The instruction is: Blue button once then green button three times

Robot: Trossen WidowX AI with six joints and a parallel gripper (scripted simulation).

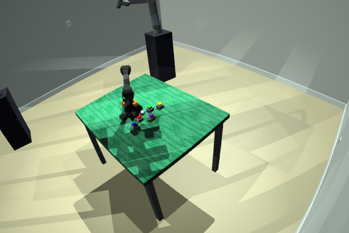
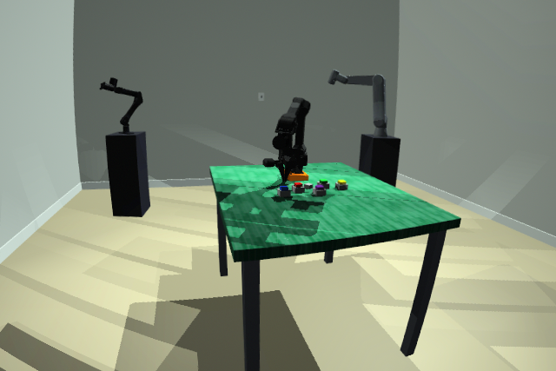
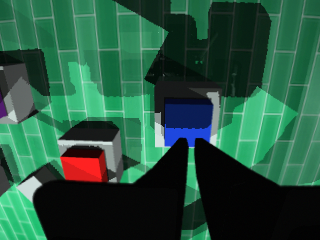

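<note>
My gripper tip is 3 cm above the blue button. From my gripper tip the other things lie so: green button 21 cm to the left, 11 cm behind, 3 cm below; then purple button 16 cm to the left, 3 cm below, 1 cm behind; then red button 7 cm to the left, 6 cm behind, 3 cm below.
</note>
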